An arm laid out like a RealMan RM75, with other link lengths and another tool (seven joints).
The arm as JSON. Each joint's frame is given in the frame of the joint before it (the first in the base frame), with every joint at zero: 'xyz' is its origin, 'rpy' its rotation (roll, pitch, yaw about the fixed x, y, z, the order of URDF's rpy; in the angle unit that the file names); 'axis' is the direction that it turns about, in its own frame. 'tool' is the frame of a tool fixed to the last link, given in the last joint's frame.
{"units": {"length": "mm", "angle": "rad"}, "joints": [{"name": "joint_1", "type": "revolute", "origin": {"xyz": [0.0, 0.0, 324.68], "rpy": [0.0, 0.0, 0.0]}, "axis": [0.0, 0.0, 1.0]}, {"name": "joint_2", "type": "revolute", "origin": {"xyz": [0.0, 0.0, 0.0], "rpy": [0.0, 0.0, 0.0]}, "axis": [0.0, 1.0, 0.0]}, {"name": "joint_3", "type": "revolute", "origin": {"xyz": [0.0, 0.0, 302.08], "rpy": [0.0, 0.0, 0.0]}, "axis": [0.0, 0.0, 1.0]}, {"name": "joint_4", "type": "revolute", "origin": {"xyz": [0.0, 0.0, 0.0], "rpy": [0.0, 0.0, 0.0]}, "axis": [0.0, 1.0, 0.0]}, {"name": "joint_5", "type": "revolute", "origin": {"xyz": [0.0, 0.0, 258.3], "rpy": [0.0, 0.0, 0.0]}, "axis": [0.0, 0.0, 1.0]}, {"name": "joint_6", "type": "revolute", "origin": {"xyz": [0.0, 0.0, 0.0], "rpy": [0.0, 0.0, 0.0]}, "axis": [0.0, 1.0, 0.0]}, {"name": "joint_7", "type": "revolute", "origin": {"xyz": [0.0, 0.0, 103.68], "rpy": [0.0, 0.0, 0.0]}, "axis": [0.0, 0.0, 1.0]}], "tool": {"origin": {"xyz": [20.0, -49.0, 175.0], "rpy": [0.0, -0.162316, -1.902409]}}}
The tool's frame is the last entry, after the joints.
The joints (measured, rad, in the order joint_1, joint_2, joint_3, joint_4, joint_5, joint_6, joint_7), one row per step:
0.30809 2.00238 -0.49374 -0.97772 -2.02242 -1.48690 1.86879
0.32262 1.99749 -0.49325 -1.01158 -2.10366 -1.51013 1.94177
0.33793 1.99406 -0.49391 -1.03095 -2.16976 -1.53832 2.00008
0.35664 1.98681 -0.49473 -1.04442 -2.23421 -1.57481 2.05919
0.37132 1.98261 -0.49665 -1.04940 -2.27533 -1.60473 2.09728
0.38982 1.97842 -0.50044 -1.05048 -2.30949 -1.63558 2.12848
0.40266 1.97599 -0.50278 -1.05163 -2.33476 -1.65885 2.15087
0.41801 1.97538 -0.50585 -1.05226 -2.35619 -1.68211 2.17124
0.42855 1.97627 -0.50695 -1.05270 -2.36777 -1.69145 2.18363
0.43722 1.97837 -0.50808 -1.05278 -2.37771 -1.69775 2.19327
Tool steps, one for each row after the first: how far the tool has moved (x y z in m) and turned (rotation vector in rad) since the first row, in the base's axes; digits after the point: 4 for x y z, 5 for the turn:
0.0050 -0.0061 -0.0015 -0.05708 -0.02101 -0.04819
0.0072 -0.0124 -0.0060 -0.11189 -0.03074 -0.08714
0.0082 -0.0195 -0.0099 -0.17117 -0.03690 -0.12667
0.0071 -0.0248 -0.0144 -0.21635 -0.03691 -0.15068
0.0029 -0.0281 -0.0194 -0.26132 -0.03595 -0.16427
0.0001 -0.0312 -0.0229 -0.29430 -0.03562 -0.17573
-0.0049 -0.0329 -0.0273 -0.32680 -0.03346 -0.18146
-0.0082 -0.0325 -0.0297 -0.34148 -0.03206 -0.18472
-0.0109 -0.0321 -0.0323 -0.35349 -0.03092 -0.18753

